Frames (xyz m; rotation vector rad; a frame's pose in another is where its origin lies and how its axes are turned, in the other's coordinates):
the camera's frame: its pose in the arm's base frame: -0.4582 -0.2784 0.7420 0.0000 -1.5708 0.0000
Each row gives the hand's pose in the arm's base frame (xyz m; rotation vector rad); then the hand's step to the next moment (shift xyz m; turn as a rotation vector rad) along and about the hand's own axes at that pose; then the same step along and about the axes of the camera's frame.
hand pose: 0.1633 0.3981 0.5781 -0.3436 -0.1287 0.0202
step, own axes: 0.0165 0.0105 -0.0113 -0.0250 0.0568 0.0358
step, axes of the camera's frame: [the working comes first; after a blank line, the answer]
step, axes of the arm's base frame: 0.0178 0.0068 -0.0121 -0.0293 0.0644 0.0112

-0.0121 0.0068 -0.0178 0.0112 0.0644 0.0293
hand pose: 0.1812 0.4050 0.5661 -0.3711 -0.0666 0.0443
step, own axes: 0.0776 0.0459 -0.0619 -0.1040 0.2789 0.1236
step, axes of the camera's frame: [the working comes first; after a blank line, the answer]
step, axes of the arm's base frame: 0.0805 0.0247 -0.0698 -0.1214 0.2985 0.0076

-0.0698 0.0247 -0.0805 0.0076 0.2985 0.1214
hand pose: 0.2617 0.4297 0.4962 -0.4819 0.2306 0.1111
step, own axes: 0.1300 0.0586 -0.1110 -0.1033 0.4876 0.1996
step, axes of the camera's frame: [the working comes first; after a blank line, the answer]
step, axes of the arm's base frame: 0.0950 0.0060 -0.1536 -0.1394 0.5181 -0.0202

-0.1536 0.0060 -0.0950 -0.0202 0.5181 0.1394
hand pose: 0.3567 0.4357 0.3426 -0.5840 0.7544 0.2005
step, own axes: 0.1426 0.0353 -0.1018 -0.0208 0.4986 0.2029
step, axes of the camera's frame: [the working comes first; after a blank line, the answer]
step, axes of the arm's base frame: 0.0296 -0.0332 -0.1731 -0.0822 0.5263 -0.0803

-0.1731 -0.0332 -0.0296 -0.0803 0.5263 0.0822
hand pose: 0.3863 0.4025 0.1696 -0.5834 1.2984 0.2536
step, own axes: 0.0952 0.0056 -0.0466 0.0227 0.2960 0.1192
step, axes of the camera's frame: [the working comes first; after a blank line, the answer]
step, axes of the arm's base frame: -0.0160 -0.0341 -0.0993 -0.0405 0.3067 -0.0813

-0.0993 -0.0341 0.0160 -0.0813 0.3067 0.0405
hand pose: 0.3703 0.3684 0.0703 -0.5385 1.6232 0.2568
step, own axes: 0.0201 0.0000 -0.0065 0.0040 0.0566 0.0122
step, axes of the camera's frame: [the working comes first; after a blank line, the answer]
step, axes of the arm's base frame: -0.0066 -0.0069 -0.0188 -0.0170 0.0538 -0.0138

-0.0188 -0.0069 0.0066 -0.0138 0.0538 0.0170
